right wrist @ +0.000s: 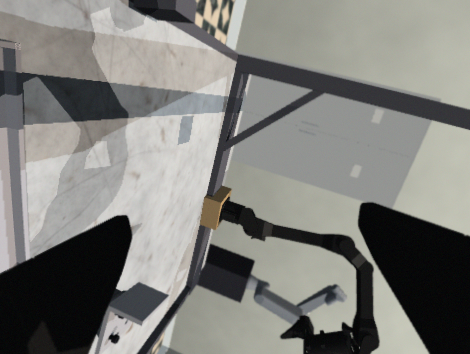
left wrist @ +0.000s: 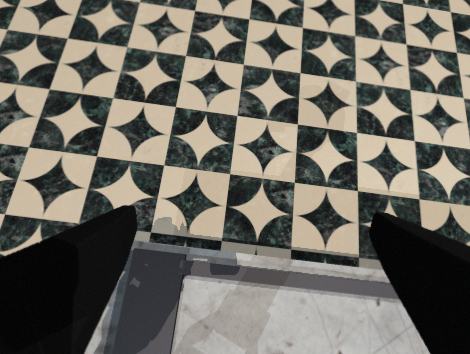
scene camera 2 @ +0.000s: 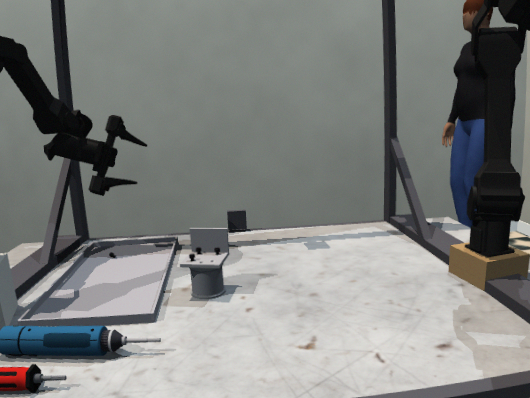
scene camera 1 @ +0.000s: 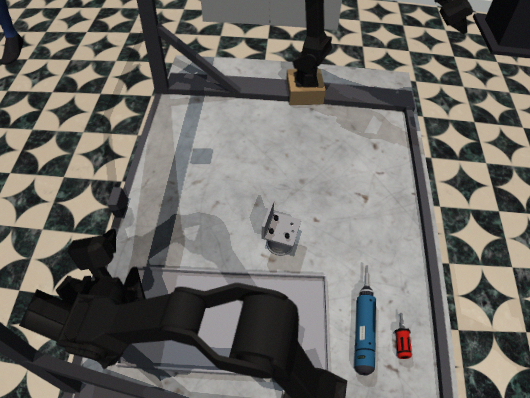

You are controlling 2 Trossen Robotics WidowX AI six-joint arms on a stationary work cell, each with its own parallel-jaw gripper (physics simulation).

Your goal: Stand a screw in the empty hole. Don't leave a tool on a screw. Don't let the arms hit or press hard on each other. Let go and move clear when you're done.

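Frame: origin at the left arm's base, x ahead, y left, z up, level; metres.
Where they show: left gripper, between the fingertips: [right wrist: 279, 350] [left wrist: 254, 220] [scene camera 1: 459, 22]; right gripper, between the fingertips: [right wrist: 244, 219] [scene camera 2: 142, 164] [scene camera 1: 123, 249]; left arm's base, origin of its link: [right wrist: 223, 209] [scene camera 2: 489, 249] [scene camera 1: 305, 79].
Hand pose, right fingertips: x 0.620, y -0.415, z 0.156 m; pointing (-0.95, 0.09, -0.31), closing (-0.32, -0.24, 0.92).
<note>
Things, the pixels of their top centre, and the offset from my right fingertips.
- loose dark screw, centre of its top: [scene camera 2: 112, 253] 0.052 m left, 0.086 m ahead, 0.194 m down
- shallow tray, centre of its top: [scene camera 1: 225, 319] [scene camera 2: 115, 269] 0.168 m left, 0.064 m ahead, 0.193 m down
- blue electric driver, centre of its top: [scene camera 2: 73, 327] [scene camera 1: 368, 313] 0.456 m left, 0.081 m ahead, 0.168 m down
- short red screwdriver, centre of its top: [scene camera 2: 25, 368] [scene camera 1: 404, 332] 0.528 m left, 0.125 m ahead, 0.180 m down
- tan block, centre of its top: [scene camera 2: 489, 249] [scene camera 1: 305, 79] [right wrist: 223, 209] 0.415 m left, 0.620 m back, 0.156 m down
A grey bracket [scene camera 1: 285, 227] [scene camera 2: 209, 239] [right wrist: 139, 302] with an upright plate stands on a round post. Its flat plate holds three dark screws and shows small holes. A loose dark screw [scene camera 2: 112, 255] lies in the shallow tray [scene camera 1: 326, 305] [scene camera 2: 125, 318]; the right arm hides it in scene camera 1. My right gripper [scene camera 1: 123, 252] [scene camera 2: 141, 164] is open and empty, high above the table's far side, beyond the tray. My left gripper [left wrist: 254, 220] is open and empty, away from the bracket, facing the floor and table edge.
A blue electric driver [scene camera 1: 366, 325] [scene camera 2: 60, 340] and a short red screwdriver [scene camera 1: 403, 342] [scene camera 2: 17, 378] lie on the table beside the tray. A dark frame with upright posts borders the table. The left arm's base sits on a tan block [scene camera 1: 307, 96] [scene camera 2: 487, 267] [right wrist: 214, 212].
</note>
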